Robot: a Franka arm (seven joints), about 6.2 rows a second.
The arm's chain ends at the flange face. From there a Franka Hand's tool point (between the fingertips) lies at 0.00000 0.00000 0.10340 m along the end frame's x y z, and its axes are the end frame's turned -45 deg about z.
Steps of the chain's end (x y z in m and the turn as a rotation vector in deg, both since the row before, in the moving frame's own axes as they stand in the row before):
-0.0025 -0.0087 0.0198 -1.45 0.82 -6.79
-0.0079 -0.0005 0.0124 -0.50 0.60 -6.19
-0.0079 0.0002 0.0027 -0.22 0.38 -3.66
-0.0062 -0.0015 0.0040 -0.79 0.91 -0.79
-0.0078 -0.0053 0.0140 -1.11 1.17 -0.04
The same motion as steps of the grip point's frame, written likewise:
0.0038 -0.0050 0.0198 -1.61 -0.45 -6.79
-0.0050 -0.0045 0.0124 -0.78 0.07 -6.19
-0.0055 -0.0047 0.0027 -0.42 0.11 -3.66
-0.0032 -0.0033 0.0040 -1.20 0.08 -0.79
-0.0017 -0.0064 0.0140 -1.61 0.04 -0.04

